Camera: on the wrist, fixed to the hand. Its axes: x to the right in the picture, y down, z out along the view.
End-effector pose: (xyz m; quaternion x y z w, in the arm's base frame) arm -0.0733 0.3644 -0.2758 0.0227 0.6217 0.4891 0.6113
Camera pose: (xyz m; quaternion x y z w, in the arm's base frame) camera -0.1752 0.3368 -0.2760 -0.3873 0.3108 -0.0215 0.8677
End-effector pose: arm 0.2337 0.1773 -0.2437 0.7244 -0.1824 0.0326 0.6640
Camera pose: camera 0.2469 0.2665 -0.1888 0.5800 0.2585 -0.5650 0.5268
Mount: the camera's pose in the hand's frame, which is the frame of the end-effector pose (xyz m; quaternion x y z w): 0.0085 0.0435 -0.0958 -0.0911 -0.1605 -0.6854 0.7044
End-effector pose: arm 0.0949 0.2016 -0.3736 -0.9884 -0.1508 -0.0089 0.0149
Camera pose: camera 0.1147 0.1596 -0.2788 0.5957 0.7853 -0.1284 0.1099
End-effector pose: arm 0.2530 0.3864 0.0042 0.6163 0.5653 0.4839 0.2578
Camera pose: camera 0.1865 0.3626 0.0826 0.1008 0.7351 0.1167 0.6601
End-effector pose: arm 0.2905 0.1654 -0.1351 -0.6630 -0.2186 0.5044 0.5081
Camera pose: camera 0.3695 0.1119 -0.1802 -0.2825 -0.7359 0.0935 0.6082
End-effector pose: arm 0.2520 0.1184 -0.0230 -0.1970 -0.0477 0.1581 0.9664
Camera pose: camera 0.2624 0.1241 -0.1279 -0.1687 -0.3381 -0.5237 0.7635
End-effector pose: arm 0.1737 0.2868 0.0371 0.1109 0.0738 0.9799 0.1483
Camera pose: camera 0.1309 0.2376 -0.0459 0.1713 0.0149 0.5775 0.7981
